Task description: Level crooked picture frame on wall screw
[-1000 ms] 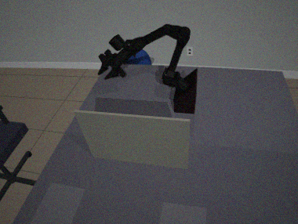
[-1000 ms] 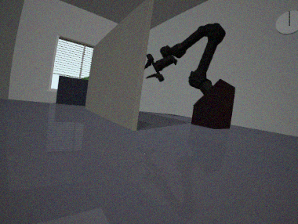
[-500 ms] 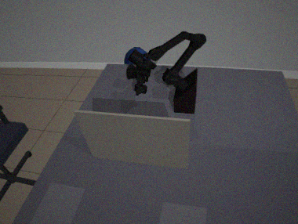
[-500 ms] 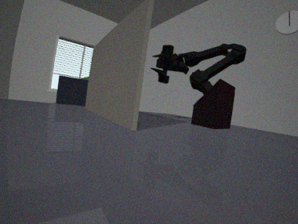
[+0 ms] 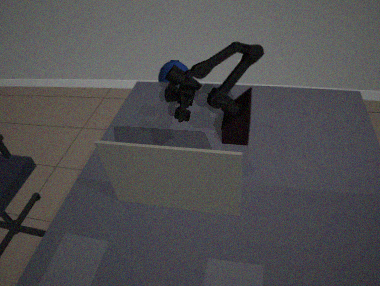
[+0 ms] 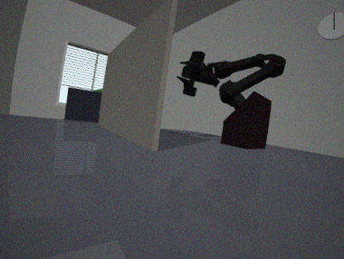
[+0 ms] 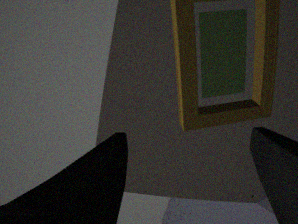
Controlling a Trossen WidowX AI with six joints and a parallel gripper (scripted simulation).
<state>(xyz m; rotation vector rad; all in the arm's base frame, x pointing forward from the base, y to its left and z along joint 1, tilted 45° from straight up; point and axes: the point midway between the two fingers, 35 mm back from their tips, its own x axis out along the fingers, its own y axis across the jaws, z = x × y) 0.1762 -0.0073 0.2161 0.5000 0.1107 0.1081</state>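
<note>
The picture frame lies 200 mm ahead of my gripper tip, 90 mm below it and 20 mm to the left of it. Round my gripper tip: wall panel (210 mm ahead, 110 mm below, 30 mm to the left).
</note>
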